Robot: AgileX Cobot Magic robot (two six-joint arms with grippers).
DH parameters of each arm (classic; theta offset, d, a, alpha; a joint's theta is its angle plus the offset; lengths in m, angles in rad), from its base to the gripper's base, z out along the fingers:
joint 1: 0 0.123 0 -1.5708
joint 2: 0.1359 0 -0.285 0
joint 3: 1.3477 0 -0.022 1.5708
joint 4: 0 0.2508 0 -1.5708
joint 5: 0 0 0.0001 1.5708
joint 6: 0 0.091 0 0
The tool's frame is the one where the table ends.
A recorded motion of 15 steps. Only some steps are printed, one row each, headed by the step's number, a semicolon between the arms.
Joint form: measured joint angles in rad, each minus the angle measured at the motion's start. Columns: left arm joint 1, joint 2, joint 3, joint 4, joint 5, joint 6; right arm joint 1, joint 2, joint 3, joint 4, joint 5, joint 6.
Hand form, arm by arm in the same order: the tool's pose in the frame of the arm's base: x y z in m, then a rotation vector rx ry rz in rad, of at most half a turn. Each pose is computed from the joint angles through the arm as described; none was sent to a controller.
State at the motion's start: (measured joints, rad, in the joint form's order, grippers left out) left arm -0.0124 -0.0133 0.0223 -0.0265 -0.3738 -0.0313; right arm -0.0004 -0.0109 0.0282 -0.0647 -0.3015 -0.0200
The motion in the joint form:
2: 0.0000 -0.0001 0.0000 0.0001 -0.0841 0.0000; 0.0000 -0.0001 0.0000 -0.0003 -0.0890 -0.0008
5: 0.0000 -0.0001 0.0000 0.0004 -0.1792 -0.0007; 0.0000 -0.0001 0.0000 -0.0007 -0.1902 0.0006
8: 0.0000 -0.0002 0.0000 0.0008 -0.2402 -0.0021; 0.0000 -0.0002 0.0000 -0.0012 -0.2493 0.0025
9: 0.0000 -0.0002 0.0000 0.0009 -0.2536 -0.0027; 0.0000 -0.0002 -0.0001 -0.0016 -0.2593 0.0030
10: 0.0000 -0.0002 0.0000 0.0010 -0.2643 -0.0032; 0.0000 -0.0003 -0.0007 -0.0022 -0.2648 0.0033
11: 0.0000 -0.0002 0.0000 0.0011 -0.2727 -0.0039; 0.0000 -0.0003 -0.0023 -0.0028 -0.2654 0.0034
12: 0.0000 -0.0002 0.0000 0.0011 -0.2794 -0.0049; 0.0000 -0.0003 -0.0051 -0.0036 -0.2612 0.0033
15: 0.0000 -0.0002 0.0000 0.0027 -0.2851 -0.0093; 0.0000 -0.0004 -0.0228 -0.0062 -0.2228 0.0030
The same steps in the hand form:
2: 0.0437 0.0005 0.2458 -0.0326 1.0344 -0.0552; 0.0474 0.0022 0.2383 -0.0668 1.1094 -0.0590
5: 0.0390 0.0008 0.2530 -0.0323 0.9393 -0.0552; 0.0429 0.0028 0.2463 -0.0669 1.0082 -0.0552
8: 0.0356 0.0009 0.2574 -0.0323 0.8782 -0.0560; 0.0399 0.0031 0.2507 -0.0666 0.9491 -0.0520
9: 0.0348 0.0009 0.2583 -0.0324 0.8648 -0.0564; 0.0394 0.0032 0.2515 -0.0668 0.9390 -0.0515
10: 0.0341 0.0010 0.2590 -0.0324 0.8541 -0.0567; 0.0390 0.0032 0.2521 -0.0672 0.9328 -0.0514
11: 0.0336 0.0010 0.2596 -0.0326 0.8457 -0.0573; 0.0389 0.0033 0.2527 -0.0676 0.9306 -0.0516
12: 0.0332 0.0010 0.2601 -0.0330 0.8389 -0.0582; 0.0388 0.0033 0.2533 -0.0683 0.9320 -0.0524
15: 0.0329 0.0009 0.2605 -0.0333 0.8332 -0.0615; 0.0391 0.0032 0.2561 -0.0699 0.9525 -0.0558

